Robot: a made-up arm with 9 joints.
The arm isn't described. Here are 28 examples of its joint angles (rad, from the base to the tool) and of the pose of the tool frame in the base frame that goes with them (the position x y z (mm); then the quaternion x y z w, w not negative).
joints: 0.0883 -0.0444 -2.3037 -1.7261 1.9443 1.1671 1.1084 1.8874 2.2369
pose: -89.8 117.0 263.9 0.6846 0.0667 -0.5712 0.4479
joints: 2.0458 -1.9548 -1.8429 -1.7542 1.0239 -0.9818 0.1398 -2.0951 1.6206
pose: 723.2 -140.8 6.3 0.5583 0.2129 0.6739 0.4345
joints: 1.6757 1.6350 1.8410 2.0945 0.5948 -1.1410 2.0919 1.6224 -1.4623
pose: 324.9 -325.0 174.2 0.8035 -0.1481 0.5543 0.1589
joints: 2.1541 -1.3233 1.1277 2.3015 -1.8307 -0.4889 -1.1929 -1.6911 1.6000
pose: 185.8 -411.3 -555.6 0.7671 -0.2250 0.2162 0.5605
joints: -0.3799 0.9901 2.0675 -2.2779 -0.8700 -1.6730 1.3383 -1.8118 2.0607
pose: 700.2 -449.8 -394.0 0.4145 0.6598 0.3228 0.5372
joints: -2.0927 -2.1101 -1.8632 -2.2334 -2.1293 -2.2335 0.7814 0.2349 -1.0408
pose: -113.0 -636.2 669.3 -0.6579 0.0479 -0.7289 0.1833
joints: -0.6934 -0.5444 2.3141 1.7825 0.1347 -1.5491 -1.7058 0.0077 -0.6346
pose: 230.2 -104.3 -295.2 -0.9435 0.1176 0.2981 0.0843
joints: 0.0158 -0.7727 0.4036 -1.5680 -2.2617 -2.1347 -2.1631 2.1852 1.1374
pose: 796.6 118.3 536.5 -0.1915 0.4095 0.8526 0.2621
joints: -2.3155 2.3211 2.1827 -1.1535 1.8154 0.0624 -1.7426 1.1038 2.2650
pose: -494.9 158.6 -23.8 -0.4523 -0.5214 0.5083 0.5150
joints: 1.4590 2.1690 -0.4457 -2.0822 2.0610 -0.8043 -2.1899 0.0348 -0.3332
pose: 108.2 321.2 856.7 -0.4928 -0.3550 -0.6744 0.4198
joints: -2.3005 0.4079 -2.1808 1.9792 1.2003 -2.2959 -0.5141 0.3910 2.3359
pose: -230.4 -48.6 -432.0 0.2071 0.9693 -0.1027 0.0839
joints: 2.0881 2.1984 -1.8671 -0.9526 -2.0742 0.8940 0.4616 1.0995 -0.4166
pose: 269.1 10.5 -302.6 -0.1952 0.8012 -0.4119 0.3876
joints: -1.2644 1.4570 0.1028 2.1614 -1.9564 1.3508 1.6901 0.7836 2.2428
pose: 128.3 -373.0 325.7 0.2337 0.7576 -0.1592 0.5882
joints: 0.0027 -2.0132 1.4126 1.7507 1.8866 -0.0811 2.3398 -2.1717 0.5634
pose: -128.4 227.3 143.7 -0.2068 0.3826 -0.8543 0.2847
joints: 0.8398 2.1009 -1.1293 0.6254 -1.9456 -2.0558 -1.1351 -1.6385 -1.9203
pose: -434.4 -599.4 1009.1 0.2185 -0.2965 -0.9292 0.0320
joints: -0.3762 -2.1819 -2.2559 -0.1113 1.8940 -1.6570 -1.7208 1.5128 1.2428
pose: 206.1 574.9 678.6 -0.4067 0.4148 0.2411 0.7774
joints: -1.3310 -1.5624 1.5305 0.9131 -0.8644 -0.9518 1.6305 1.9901 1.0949
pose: -316.9 385.4 17.6 0.3629 -0.7542 -0.0273 0.5466
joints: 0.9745 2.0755 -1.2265 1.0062 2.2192 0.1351 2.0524 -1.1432 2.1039
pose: -453.3 -220.8 -203.2 0.2113 0.9730 0.0057 0.0927
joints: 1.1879 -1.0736 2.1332 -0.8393 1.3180 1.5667 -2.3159 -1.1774 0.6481
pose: 223.4 128.1 575.8 -0.7065 -0.2294 0.2925 0.6023
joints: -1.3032 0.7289 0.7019 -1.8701 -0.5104 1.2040 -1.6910 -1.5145 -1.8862
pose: 671.2 -81.8 387.6 0.6192 0.4574 0.6322 0.0879
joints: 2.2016 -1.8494 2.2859 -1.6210 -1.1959 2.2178 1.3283 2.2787 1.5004
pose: 83.8 195.7 527.6 -0.5783 -0.0020 -0.8147 0.0416
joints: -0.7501 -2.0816 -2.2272 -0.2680 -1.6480 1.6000 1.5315 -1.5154 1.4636
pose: -224.7 302.4 481.1 -0.2781 -0.4823 -0.7714 0.3081
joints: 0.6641 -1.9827 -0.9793 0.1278 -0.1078 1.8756 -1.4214 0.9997 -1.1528
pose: -174.5 -106.3 428.3 0.4840 -0.6560 0.1421 0.5615
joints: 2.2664 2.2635 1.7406 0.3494 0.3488 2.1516 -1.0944 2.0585 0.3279
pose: -100.7 -100.3 278.8 0.7902 0.3468 -0.4725 0.1791
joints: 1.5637 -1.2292 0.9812 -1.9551 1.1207 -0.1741 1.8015 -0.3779 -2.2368
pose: -964.2 -383.1 170.1 -0.5385 0.2084 0.8158 0.0318
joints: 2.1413 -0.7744 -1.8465 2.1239 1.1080 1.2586 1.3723 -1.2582 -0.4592
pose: -163.2 -235.3 -344.7 -0.4023 -0.2991 0.8032 0.3217
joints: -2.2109 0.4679 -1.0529 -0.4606 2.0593 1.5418 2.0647 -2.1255 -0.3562
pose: 116.1 461.6 -184.8 0.2770 0.6833 -0.3820 0.5572
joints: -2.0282 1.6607 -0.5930 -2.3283 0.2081 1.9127 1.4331 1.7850 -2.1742
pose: -426.8 -140.5 755.8 -0.2280 0.1074 0.8172 0.5183
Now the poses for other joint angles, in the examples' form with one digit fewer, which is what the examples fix.
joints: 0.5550 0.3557 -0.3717 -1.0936 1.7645 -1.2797 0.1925 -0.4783 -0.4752
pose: -330 69 -65 0.041 0.220 0.835 0.502
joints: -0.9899 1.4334 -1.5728 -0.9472 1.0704 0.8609 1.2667 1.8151 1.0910
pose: -100 183 -63 -0.800 0.443 -0.305 0.268
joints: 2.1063 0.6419 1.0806 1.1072 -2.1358 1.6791 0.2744 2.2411 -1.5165
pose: 282 -444 562 0.753 0.067 0.347 0.556
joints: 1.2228 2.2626 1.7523 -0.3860 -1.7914 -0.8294 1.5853 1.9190 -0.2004
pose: 120 610 126 0.144 -0.908 -0.393 0.020
